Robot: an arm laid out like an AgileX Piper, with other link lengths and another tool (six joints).
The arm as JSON. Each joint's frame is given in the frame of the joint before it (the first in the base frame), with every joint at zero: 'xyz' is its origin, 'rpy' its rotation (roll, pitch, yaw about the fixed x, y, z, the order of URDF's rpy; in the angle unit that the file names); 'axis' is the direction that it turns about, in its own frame. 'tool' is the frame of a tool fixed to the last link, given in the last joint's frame.
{
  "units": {
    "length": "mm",
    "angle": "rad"
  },
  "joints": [
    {
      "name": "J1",
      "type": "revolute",
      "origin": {
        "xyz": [
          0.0,
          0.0,
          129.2
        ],
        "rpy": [
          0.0,
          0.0,
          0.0
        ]
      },
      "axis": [
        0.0,
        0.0,
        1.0
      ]
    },
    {
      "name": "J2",
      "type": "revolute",
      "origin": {
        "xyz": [
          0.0,
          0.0,
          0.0
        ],
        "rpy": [
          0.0,
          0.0,
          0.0
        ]
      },
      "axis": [
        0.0,
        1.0,
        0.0
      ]
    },
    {
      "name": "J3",
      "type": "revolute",
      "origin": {
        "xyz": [
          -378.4,
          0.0,
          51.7
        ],
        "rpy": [
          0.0,
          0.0,
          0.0
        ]
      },
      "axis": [
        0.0,
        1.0,
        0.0
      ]
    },
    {
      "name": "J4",
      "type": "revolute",
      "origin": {
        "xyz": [
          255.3,
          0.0,
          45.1
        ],
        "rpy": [
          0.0,
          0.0,
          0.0
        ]
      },
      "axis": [
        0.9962,
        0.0,
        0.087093
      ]
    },
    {
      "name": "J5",
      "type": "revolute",
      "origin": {
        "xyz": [
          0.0,
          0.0,
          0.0
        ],
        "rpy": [
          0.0,
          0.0,
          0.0
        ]
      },
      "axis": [
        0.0,
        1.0,
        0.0
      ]
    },
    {
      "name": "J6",
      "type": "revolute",
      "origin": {
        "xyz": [
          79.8,
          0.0,
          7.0
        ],
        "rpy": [
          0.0,
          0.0,
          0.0
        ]
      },
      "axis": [
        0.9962,
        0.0,
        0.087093
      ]
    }
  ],
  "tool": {
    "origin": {
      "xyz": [
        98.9,
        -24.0,
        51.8
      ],
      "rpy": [
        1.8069,
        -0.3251,
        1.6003
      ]
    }
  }
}
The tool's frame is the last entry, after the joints.
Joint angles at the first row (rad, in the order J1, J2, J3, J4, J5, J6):
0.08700 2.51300 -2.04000 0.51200 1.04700 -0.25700
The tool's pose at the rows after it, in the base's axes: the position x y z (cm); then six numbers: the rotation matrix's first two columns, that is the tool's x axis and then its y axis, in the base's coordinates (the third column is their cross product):
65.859 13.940 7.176 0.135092 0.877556 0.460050 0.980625 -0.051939 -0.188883
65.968 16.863 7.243 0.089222 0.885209 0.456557 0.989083 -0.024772 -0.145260
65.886 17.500 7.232 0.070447 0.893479 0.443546 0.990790 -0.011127 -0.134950
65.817 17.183 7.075 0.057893 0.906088 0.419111 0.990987 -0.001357 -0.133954
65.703 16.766 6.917 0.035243 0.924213 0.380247 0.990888 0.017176 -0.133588
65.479 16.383 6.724 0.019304 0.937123 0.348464 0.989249 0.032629 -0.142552
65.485 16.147 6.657 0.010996 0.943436 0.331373 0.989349 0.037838 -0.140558
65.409 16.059 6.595 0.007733 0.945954 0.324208 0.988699 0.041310 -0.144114
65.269 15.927 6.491 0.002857 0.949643 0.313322 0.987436 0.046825 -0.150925
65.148 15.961 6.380 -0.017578 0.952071 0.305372 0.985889 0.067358 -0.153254
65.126 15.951 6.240 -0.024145 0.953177 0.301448 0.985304 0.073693 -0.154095
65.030 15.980 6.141 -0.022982 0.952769 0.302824 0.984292 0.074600 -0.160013
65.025 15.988 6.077 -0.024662 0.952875 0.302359 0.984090 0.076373 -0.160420
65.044 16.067 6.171 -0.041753 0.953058 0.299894 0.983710 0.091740 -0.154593
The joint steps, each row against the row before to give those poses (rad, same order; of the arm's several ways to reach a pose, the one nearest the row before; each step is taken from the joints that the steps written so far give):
0.04600 0.00200 0.00001 -0.00200 -0.06301 -0.00001
0.04901 0.00401 -0.00005 -0.00701 -0.05196 -0.00096
0.01300 0.00000 0.00000 -0.01700 -0.00801 -0.00001
0.00000 -0.00002 0.00008 -0.02998 0.00495 -0.00002
0.00099 0.00000 -0.00302 -0.04701 0.01202 -0.00101
0.00000 0.00000 -0.00200 -0.03700 0.01801 0.00001
0.00000 0.00002 -0.00005 -0.02001 0.00102 0.00001
0.00000 0.00000 0.00000 -0.00799 0.00500 0.00000
0.00000 -0.00001 0.00005 -0.01200 0.00896 -0.00001
-0.00001 0.00102 -0.00005 -0.00500 0.00804 -0.01900
0.00001 0.00199 0.00001 -0.00300 0.00099 -0.00599
0.00000 0.00098 0.00002 0.00200 0.00500 0.00000
0.00001 0.00101 -0.00001 0.00000 0.00000 -0.00200
-0.00001 -0.00100 0.00000 0.00000 -0.00001 -0.01701

